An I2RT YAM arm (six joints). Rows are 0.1 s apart.
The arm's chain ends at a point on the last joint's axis. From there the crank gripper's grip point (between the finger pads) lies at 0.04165 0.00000 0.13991 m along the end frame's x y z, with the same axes.
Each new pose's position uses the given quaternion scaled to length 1; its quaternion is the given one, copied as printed.
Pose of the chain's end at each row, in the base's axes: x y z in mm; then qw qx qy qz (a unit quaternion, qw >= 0):
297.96 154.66 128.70 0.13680 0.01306 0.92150 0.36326
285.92 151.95 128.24 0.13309 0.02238 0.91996 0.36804
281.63 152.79 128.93 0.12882 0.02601 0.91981 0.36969
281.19 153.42 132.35 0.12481 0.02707 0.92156 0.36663
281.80 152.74 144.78 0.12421 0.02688 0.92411 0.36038
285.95 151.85 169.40 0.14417 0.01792 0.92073 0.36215
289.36 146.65 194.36 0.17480 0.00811 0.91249 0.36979
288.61 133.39 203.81 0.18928 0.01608 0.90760 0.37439
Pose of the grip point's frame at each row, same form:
294.48 252.97 20.85 0.13680 0.01306 0.92150 0.36326
282.35 251.65 21.68 0.13309 0.02238 0.91996 0.36804
277.27 252.96 22.84 0.12882 0.02601 0.91981 0.36969
275.86 252.91 25.66 0.12481 0.02707 0.92156 0.36663
276.32 250.79 36.77 0.12421 0.02688 0.92411 0.36038
285.02 250.15 61.49 0.14417 0.01792 0.92073 0.36215
295.73 246.67 88.23 0.17480 0.00811 0.91249 0.36979
299.72 234.74 99.34 0.18928 0.01608 0.90760 0.37439

